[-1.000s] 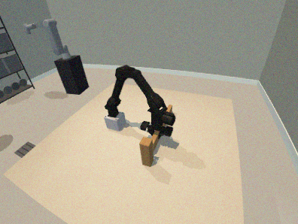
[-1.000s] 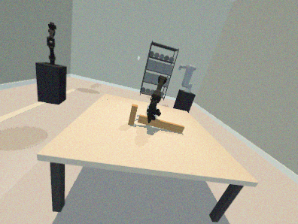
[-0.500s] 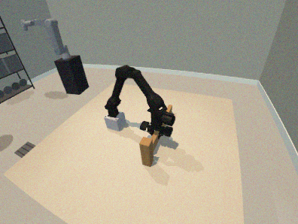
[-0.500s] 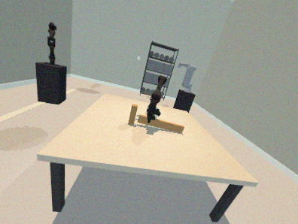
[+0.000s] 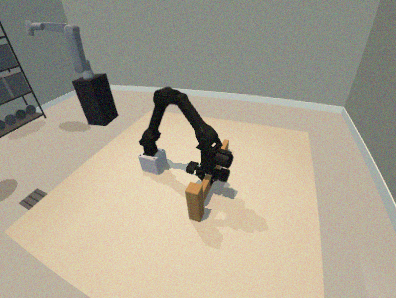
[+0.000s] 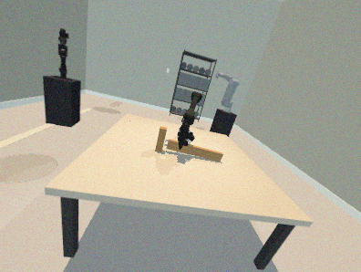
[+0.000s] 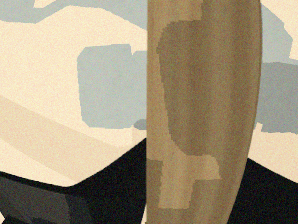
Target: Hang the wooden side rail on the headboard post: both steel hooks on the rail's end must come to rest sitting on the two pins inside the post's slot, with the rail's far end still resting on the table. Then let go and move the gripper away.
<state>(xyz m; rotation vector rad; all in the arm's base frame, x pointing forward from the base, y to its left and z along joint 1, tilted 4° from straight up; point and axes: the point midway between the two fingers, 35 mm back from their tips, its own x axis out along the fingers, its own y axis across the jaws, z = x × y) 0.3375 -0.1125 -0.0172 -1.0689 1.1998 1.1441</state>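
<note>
The wooden headboard post is 2 cm behind my gripper tip, 15 cm to the right of it and 4 cm above it.
</note>
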